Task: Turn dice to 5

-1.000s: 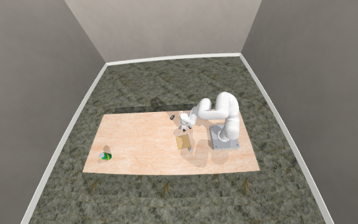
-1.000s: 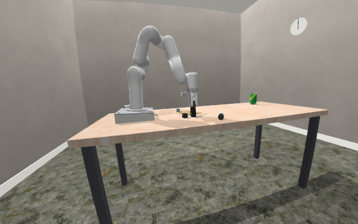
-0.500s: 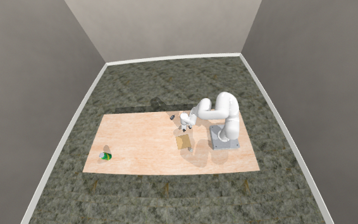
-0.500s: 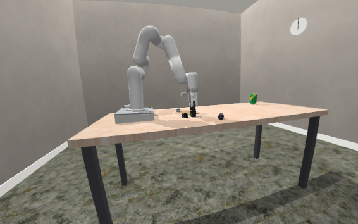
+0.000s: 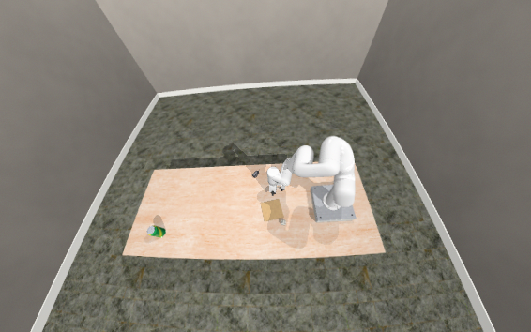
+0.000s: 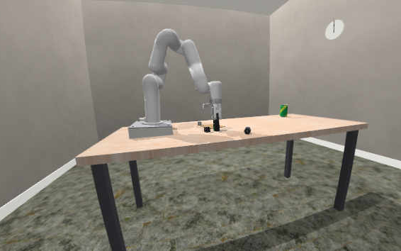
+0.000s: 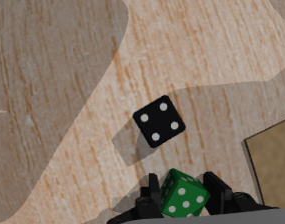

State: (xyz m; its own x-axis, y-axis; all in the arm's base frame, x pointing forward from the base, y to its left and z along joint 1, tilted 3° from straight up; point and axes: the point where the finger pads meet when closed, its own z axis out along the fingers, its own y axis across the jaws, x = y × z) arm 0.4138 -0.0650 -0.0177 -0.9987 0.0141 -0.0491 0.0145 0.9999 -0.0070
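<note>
The green die is 1 cm below my hand. Round my hand: dark tool 16 cm ahead, 13 cm to the right; tan mat 15 cm to the left, 2 cm below; black die 6 cm behind, 2 cm to the right, 1 cm below.
</note>
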